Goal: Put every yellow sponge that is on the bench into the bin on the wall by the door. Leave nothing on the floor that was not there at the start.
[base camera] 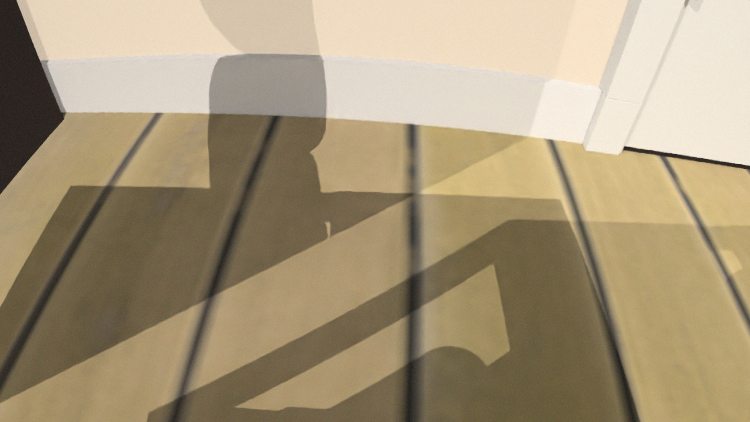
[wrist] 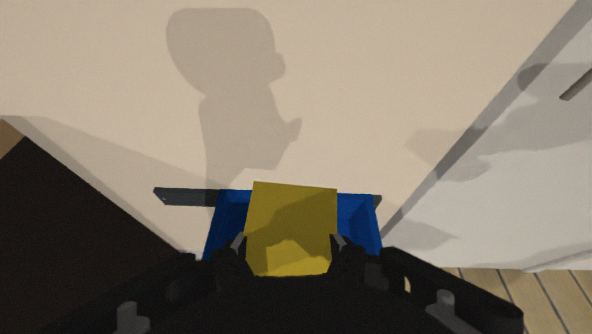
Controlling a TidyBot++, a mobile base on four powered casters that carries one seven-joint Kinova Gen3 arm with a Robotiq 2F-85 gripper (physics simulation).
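Frame: origin at the arm's base, x ahead, y left, z up, level; centimetres.
Where they show: gripper, fingertip midpoint: [wrist: 288, 244].
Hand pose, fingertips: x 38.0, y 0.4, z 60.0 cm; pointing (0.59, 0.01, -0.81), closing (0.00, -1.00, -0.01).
Observation:
Things, the pixels of their top centre, and the offset from my fingertips. "*": a spot on its surface instead. Level surfaces: height alone.
- yellow sponge, top centre: [wrist: 287, 248] dy +0.1, dx -1.1, dz +2.4 cm
- blue bin, surface spot: [wrist: 374, 220] * dy -21.0, dx +16.1, dz -34.3 cm
- floor, surface height: dz -99.7 cm
In the wrist view my gripper [wrist: 288, 244] is shut on a yellow sponge [wrist: 292, 210], which stands out between the two fingertips. The blue bin [wrist: 374, 220] is on the wall behind and beyond the sponge in this view. Its left and right sides show on either side of the sponge, while its middle and front are hidden by the sponge and gripper. The sponge overlaps the bin's opening in the picture; its height above the bin is hard to tell. The bin does not show in the base camera view.
A dark bench side [base camera: 20, 94] [wrist: 75, 225] stands at the left, with a corner of its brown top [wrist: 10, 137]. The white door [base camera: 702, 89] [wrist: 510, 200] is at the right, with its handle [wrist: 575, 87]. A grey wall rail [wrist: 187, 197] runs behind the bin. Shadows cross the floor [base camera: 314, 293].

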